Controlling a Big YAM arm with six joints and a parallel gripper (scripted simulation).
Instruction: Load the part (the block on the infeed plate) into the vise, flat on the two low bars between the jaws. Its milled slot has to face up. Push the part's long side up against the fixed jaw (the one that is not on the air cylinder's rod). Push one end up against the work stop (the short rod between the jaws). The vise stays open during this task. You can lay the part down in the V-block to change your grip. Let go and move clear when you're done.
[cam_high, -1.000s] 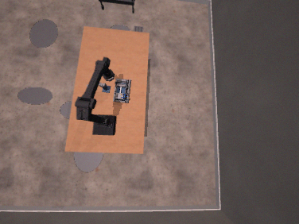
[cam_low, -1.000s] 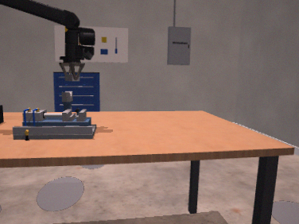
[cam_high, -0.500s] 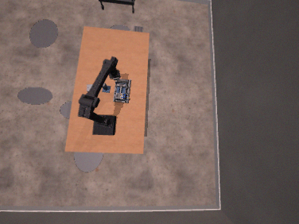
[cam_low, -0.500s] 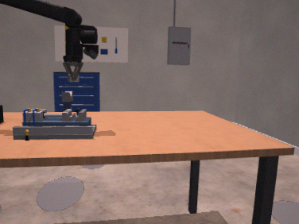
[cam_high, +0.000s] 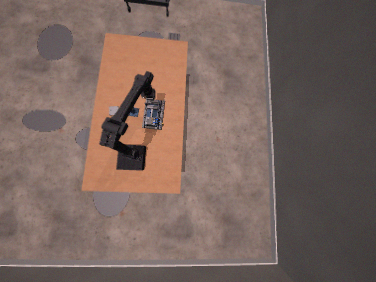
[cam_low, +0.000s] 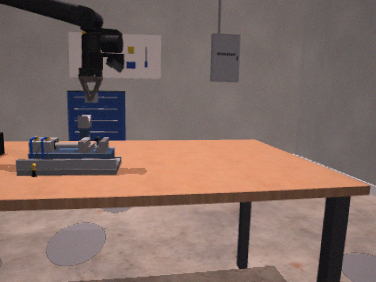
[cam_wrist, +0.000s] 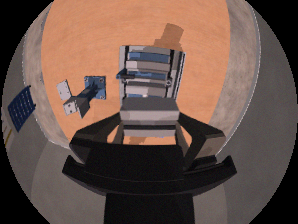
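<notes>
The vise is 190 mm below my hand and 60 mm behind it. Also, from my hand: grey part 10 mm above.
</notes>
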